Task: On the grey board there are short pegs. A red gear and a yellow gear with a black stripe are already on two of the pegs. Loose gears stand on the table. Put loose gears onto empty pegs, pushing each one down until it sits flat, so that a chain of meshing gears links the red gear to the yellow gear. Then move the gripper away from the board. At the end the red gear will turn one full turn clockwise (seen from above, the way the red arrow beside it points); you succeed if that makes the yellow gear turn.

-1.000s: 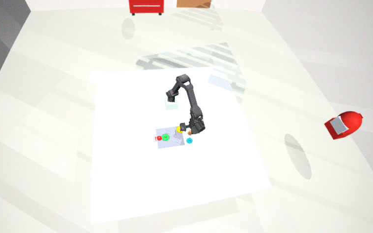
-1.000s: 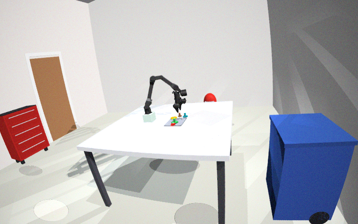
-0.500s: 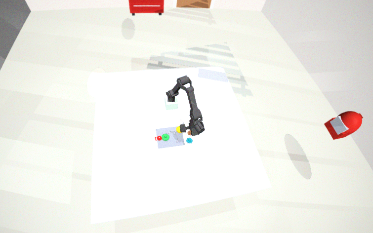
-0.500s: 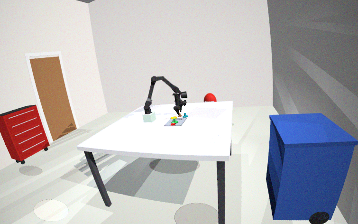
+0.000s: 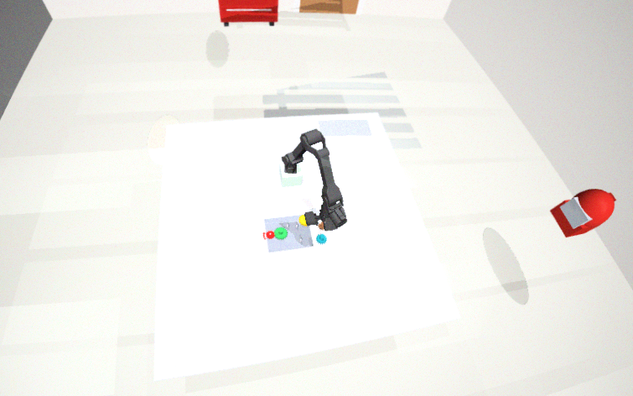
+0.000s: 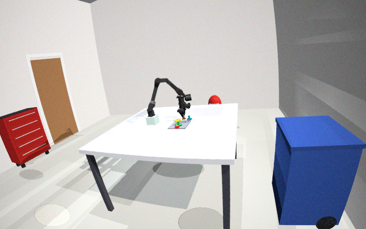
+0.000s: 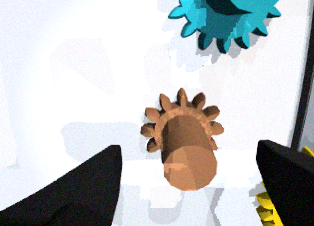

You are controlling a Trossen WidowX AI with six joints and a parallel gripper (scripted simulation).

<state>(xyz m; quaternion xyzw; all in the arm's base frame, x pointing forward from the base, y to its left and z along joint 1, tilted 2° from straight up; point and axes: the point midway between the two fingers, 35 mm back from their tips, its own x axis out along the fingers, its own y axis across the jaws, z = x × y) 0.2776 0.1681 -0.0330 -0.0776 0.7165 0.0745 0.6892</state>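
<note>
Now: the brown gear 10 mm below my gripper tip. The rest, counted from my gripper tip: yellow gear 80 mm to the right, 30 mm behind, 10 mm below; then green gear 200 mm to the right, 50 mm ahead; then cyan gear 70 mm ahead, 10 mm below.
</note>
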